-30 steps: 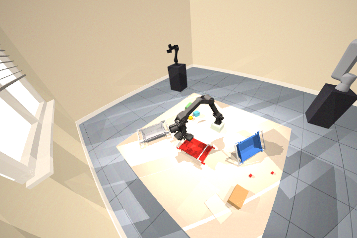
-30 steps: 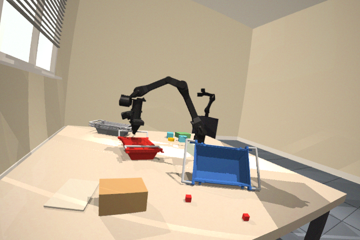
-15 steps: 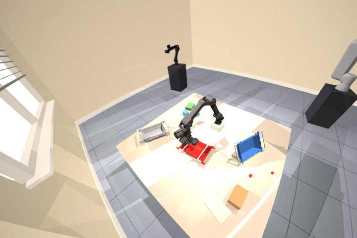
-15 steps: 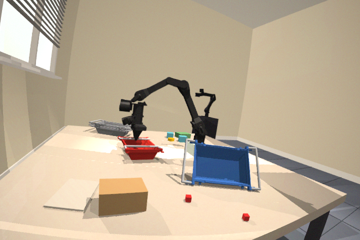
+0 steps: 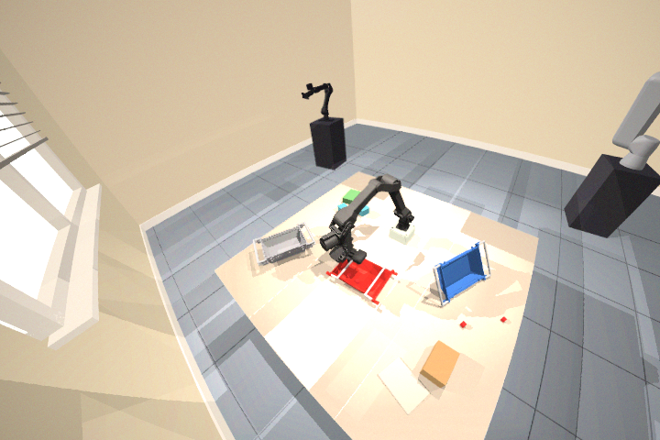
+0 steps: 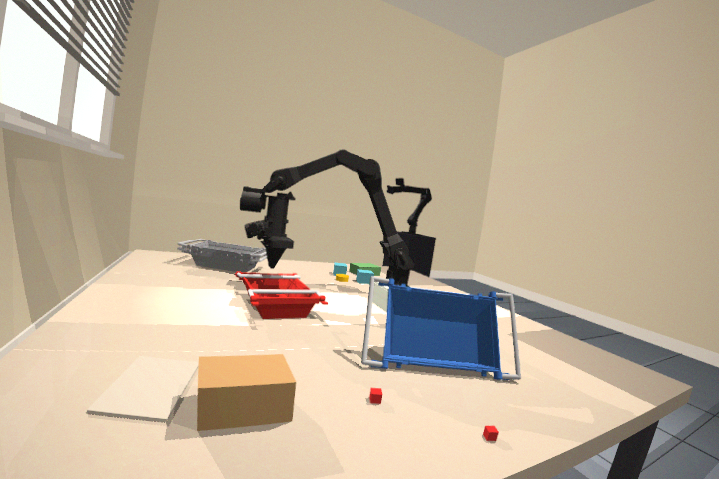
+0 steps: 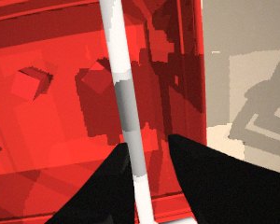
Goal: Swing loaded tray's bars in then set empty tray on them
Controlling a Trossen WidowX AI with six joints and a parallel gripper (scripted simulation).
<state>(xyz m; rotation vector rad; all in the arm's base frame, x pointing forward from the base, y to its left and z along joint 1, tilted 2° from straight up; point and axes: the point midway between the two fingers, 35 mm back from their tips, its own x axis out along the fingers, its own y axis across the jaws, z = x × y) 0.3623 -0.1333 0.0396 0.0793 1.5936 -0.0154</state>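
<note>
The blue tray lies 200 mm behind my gripper tip, 480 mm to the left of it and 10 mm below it. From my gripper tip the other things lie so: flat pale sheet (300 mm ahead, 420 mm to the left, 80 mm below); then yellow block (350 mm behind, 180 mm to the right, 80 mm below); then cardboard box (190 mm ahead, 500 mm to the left, 60 mm below).
</note>
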